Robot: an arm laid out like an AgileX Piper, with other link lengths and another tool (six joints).
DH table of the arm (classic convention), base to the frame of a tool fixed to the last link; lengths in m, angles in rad. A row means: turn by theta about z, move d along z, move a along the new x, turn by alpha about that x. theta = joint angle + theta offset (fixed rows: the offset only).
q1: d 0.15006, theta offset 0, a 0, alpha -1.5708
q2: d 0, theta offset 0.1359, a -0.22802, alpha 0
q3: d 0, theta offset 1.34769, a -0.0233, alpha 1.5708
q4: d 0.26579, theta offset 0, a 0, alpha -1.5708
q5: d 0, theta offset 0, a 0, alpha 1.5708
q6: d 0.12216, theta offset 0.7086, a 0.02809, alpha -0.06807
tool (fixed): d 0.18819, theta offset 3.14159, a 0, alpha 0
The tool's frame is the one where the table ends.
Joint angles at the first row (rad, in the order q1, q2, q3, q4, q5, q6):
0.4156, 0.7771, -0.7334, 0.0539, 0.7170, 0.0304
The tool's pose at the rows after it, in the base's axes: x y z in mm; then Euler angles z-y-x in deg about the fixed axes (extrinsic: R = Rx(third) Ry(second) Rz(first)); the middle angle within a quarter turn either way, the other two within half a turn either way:
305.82, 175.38, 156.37, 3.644, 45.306, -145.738
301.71, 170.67, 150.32, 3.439, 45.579, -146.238
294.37, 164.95, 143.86, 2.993, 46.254, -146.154
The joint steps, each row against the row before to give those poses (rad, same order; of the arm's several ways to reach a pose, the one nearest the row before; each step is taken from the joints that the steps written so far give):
0.0000, -0.0558, 0.0567, -0.0133, -0.0041, 0.0016
0.0000, -0.0342, 0.0360, -0.0124, -0.0021, -0.0001
0.0000, -0.0668, 0.0586, -0.0110, -0.0019, 0.0026

